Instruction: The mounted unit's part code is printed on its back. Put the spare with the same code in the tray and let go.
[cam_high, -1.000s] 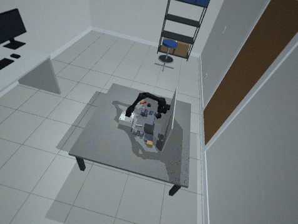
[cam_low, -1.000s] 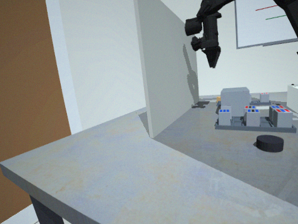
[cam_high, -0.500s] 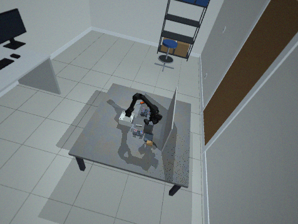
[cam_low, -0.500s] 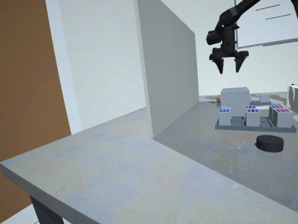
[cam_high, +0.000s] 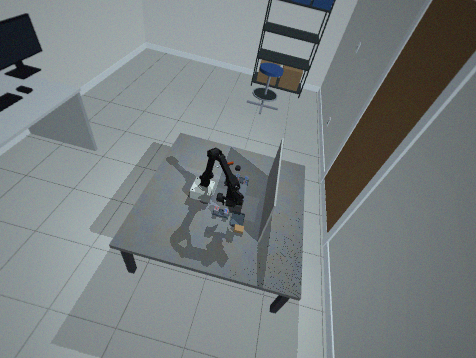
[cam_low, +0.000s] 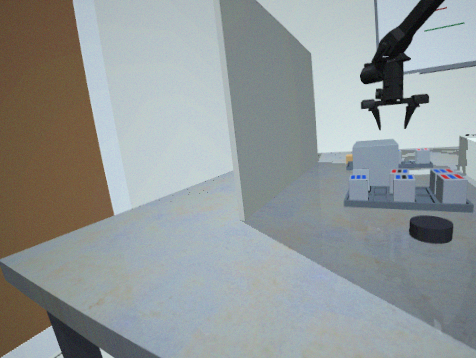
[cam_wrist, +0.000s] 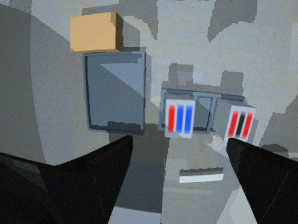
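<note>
Right now the grey spare block is 1 cm behind my gripper tip and 8 cm below it. From my gripper tip the other things lie so: blue-grey tray (9 cm ahead, 12 cm below); then tan box (13 cm ahead, 8 cm to the right, 11 cm below); then grey unit (2 cm ahead, 20 cm to the left, 7 cm below).
</note>
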